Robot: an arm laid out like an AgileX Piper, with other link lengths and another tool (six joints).
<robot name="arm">
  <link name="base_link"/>
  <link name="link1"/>
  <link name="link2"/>
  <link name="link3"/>
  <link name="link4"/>
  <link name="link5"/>
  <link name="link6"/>
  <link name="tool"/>
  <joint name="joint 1" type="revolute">
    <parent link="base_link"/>
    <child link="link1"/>
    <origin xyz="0 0 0.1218" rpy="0 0 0"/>
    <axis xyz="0 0 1"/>
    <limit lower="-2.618" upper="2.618"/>
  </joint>
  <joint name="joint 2" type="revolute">
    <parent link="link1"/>
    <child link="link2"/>
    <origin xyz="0 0 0" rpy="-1.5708 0 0"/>
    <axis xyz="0 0 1"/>
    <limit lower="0" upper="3.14"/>
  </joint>
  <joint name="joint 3" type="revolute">
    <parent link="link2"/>
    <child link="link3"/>
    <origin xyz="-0.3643 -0.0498 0" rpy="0 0 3.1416"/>
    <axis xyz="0 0 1"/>
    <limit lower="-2.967" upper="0"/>
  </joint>
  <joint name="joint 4" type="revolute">
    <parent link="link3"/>
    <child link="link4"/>
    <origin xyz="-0.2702 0.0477 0" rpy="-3.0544 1.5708 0"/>
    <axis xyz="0 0 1"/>
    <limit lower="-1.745" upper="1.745"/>
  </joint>
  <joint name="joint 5" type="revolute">
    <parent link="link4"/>
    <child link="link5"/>
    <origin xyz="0 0 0" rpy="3.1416 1.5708 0"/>
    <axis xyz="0 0 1"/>
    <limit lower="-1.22" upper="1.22"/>
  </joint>
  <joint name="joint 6" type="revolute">
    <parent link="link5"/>
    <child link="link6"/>
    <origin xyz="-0.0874 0 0" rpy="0 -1.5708 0"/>
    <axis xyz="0 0 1"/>
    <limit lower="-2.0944" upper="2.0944"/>
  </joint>
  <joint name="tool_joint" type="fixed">
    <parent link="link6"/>
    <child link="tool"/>
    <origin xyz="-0.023 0.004 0.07" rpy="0.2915 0 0.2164"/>
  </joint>
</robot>
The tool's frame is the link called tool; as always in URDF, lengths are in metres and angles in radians.
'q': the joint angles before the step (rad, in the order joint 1, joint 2, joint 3, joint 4, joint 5, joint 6). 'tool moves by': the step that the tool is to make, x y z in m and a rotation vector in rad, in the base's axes. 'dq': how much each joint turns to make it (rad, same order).
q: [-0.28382 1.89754 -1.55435 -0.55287 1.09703 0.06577]
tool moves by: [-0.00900 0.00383 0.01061 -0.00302 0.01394 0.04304]
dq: [0.00001 -0.03877 0.02235 0.00800 0.00380 -0.05532]
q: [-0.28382 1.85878 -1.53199 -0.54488 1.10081 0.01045]
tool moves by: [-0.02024 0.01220 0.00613 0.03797 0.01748 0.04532]
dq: [-0.00001 -0.06928 0.06720 0.05011 0.00001 -0.06657]
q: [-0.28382 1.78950 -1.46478 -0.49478 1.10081 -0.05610]
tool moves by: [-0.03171 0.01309 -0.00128 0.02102 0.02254 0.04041]
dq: [0.00000 -0.09269 0.12647 0.02149 -0.02536 -0.03929]
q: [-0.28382 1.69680 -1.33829 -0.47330 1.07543 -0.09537]
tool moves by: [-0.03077 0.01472 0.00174 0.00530 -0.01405 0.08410]
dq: [0.00000 -0.11268 0.13727 0.01922 -0.07000 -0.06736]
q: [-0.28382 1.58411 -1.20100 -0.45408 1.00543 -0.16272]
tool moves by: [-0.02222 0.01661 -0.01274 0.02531 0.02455 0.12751]
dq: [-0.00002 -0.07690 0.12493 0.05025 -0.06848 -0.13067]
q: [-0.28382 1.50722 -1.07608 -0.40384 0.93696 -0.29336]
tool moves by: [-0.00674 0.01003 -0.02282 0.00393 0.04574 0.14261]
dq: [-0.00001 -0.01604 0.09588 0.02286 -0.08147 -0.13544]
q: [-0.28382 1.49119 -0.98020 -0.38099 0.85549 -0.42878]
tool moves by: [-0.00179 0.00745 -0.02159 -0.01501 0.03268 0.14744]
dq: [0.00000 -0.00001 0.08274 0.00084 -0.09660 -0.12726]
